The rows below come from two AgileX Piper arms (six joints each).
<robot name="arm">
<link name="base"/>
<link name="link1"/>
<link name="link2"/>
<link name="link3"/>
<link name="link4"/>
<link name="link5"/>
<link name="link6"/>
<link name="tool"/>
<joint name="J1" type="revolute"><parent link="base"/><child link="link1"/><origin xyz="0.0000 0.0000 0.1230"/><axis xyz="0 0 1"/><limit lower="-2.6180" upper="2.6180"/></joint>
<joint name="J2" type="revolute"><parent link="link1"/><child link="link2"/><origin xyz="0.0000 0.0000 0.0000"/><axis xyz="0 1 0"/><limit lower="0.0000" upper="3.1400"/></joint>
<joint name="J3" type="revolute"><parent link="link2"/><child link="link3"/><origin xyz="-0.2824 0.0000 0.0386"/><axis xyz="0 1 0"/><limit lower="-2.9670" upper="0.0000"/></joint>
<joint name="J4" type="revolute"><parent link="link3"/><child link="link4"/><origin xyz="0.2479 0.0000 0.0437"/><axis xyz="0.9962 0 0.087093"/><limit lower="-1.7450" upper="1.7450"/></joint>
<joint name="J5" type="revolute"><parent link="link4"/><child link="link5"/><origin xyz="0.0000 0.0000 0.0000"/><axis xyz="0 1 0"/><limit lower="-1.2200" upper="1.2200"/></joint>
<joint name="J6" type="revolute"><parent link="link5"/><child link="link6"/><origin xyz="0.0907 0.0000 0.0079"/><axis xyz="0.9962 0 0.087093"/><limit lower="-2.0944" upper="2.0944"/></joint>
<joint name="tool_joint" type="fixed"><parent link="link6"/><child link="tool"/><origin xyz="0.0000 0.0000 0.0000" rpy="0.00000 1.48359 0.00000"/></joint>
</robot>
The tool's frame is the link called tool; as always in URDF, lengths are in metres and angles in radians.
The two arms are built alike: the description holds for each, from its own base.
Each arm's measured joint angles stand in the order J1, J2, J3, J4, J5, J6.
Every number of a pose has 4 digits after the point. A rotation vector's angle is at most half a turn.
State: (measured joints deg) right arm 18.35 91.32 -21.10 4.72 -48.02 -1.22; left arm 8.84 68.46 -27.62 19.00 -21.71 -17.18
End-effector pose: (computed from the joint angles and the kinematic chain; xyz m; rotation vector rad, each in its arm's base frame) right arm 0.2456 0.0756 0.1589 -0.2259 1.8627 0.1866; left arm 0.2344 0.0254 0.2471 -0.0479 1.8337 0.0044
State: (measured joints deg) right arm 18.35 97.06 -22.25 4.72 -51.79 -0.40; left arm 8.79 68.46 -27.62 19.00 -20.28 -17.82
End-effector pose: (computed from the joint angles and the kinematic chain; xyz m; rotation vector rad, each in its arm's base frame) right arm 0.2548 0.0783 0.1424 -0.2163 1.8783 0.1881; left arm 0.2338 0.0258 0.2449 -0.0629 1.8573 0.0023
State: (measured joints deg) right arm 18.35 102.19 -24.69 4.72 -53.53 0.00; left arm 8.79 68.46 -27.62 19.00 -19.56 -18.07
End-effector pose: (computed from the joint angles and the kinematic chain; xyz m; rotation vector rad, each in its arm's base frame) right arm 0.2672 0.0823 0.1286 -0.2132 1.8952 0.1873; left arm 0.2335 0.0261 0.2439 -0.0698 1.8691 0.0025
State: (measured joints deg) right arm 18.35 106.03 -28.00 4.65 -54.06 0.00; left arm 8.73 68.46 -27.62 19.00 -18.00 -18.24
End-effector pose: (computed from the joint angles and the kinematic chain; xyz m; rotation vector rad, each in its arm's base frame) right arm 0.2820 0.0872 0.1206 -0.2148 1.8950 0.1869; left arm 0.2328 0.0265 0.2416 -0.0778 1.8950 0.0068
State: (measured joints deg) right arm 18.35 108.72 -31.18 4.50 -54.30 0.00; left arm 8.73 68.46 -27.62 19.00 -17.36 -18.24
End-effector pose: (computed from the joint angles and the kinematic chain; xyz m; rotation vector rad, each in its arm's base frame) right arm 0.2957 0.0920 0.1168 -0.2158 1.8821 0.1896; left arm 0.2324 0.0268 0.2407 -0.0803 1.9056 0.0097
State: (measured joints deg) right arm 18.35 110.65 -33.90 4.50 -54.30 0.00; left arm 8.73 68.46 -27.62 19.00 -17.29 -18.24
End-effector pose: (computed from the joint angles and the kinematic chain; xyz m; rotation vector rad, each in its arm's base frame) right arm 0.3072 0.0958 0.1150 -0.2136 1.8685 0.1919; left arm 0.2324 0.0268 0.2406 -0.0806 1.9068 0.0100
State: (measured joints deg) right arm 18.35 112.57 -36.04 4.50 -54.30 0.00; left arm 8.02 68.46 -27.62 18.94 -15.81 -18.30
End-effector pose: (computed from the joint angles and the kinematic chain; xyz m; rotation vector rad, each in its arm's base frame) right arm 0.3160 0.0987 0.1110 -0.2130 1.8648 0.1925; left arm 0.2319 0.0246 0.2385 -0.0767 1.9317 0.0074
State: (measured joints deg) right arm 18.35 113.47 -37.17 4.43 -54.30 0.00; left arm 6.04 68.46 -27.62 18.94 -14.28 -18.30
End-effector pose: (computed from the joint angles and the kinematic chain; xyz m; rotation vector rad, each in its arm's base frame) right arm 0.3206 0.1003 0.1094 -0.2137 1.8606 0.1936; left arm 0.2318 0.0172 0.2363 -0.0490 1.9582 -0.0081
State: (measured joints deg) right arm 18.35 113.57 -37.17 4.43 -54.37 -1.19; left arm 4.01 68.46 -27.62 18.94 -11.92 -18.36
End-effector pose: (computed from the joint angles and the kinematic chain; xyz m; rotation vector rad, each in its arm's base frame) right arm 0.3206 0.1003 0.1090 -0.2331 1.8582 0.1791; left arm 0.2308 0.0101 0.2330 -0.0234 1.9982 -0.0198
